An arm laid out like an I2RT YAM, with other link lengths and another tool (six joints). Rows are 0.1 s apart.
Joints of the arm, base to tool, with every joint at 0 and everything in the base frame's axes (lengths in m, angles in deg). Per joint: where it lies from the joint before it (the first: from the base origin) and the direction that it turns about. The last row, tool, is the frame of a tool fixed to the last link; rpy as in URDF.
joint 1: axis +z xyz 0 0 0.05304
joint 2: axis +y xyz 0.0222 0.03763 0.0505
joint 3: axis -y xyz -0.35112 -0.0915 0
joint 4: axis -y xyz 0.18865 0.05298 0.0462
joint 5: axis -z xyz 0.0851 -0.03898 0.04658
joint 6: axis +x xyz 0.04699 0 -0.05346
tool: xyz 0.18 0.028 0.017 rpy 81.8 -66 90
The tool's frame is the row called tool.
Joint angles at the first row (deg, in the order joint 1, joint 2, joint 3, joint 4, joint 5, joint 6):
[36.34, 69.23, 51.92, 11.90, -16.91, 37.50]
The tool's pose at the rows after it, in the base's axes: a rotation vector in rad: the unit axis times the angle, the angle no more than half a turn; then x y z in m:
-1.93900 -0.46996 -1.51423 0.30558 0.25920 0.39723
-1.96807 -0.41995 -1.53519 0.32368 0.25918 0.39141
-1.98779 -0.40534 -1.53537 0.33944 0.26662 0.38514
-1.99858 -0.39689 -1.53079 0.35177 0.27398 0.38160
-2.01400 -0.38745 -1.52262 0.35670 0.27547 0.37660
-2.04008 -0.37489 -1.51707 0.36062 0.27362 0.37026
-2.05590 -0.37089 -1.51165 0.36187 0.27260 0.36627
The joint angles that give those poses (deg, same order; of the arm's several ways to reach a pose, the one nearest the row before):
[37.14, 70.19, 48.40, 15.51, -12.97, 38.57]
[37.12, 72.47, 47.96, 18.02, -10.26, 39.29]
[37.17, 75.53, 48.62, 19.79, -9.28, 39.48]
[37.17, 78.08, 49.69, 20.86, -8.91, 39.75]
[37.17, 78.98, 49.80, 20.99, -8.49, 40.07]
[37.10, 79.33, 49.80, 20.32, -7.66, 40.25]
[37.10, 79.42, 49.80, 19.71, -7.27, 40.29]

